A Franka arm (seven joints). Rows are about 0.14 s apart.
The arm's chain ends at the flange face. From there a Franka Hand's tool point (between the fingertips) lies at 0.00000 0.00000 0.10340 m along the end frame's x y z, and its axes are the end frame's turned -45 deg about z.
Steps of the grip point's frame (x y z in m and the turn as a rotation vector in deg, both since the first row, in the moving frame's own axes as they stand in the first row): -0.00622, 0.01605, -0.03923, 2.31, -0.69, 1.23; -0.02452, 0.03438, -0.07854, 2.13, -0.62, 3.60; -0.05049, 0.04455, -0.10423, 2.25, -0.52, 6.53
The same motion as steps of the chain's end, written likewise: 0.01076, 0.01785, -0.03914, 1.15, -2.12, 1.23; 0.01042, 0.04368, -0.07846, 1.07, -1.94, 3.60; -0.00080, 0.06961, -0.10415, 1.22, -1.96, 6.53
